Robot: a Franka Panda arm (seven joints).
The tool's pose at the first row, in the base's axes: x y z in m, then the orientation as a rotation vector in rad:
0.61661, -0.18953, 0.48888, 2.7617, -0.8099, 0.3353
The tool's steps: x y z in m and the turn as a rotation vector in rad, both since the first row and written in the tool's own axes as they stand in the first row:
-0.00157, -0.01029, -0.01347, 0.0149, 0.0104, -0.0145
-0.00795, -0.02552, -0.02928, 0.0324, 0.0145, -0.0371
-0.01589, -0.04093, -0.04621, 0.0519, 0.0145, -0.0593
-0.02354, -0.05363, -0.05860, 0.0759, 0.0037, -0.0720
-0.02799, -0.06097, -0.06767, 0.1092, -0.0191, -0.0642
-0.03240, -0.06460, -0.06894, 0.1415, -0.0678, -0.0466
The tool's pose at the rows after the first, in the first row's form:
0.61900, -0.17639, 0.49943, 2.7759, -0.7876, 0.3541
0.61982, -0.15613, 0.51000, 2.7971, -0.7553, 0.3641
0.61930, -0.13463, 0.52115, 2.8214, -0.7241, 0.3696
0.61819, -0.11681, 0.52855, 2.8513, -0.7088, 0.3645
0.61724, -0.10594, 0.53462, 2.8892, -0.7260, 0.3513
0.61545, -0.10041, 0.53396, 2.9331, -0.7639, 0.3026

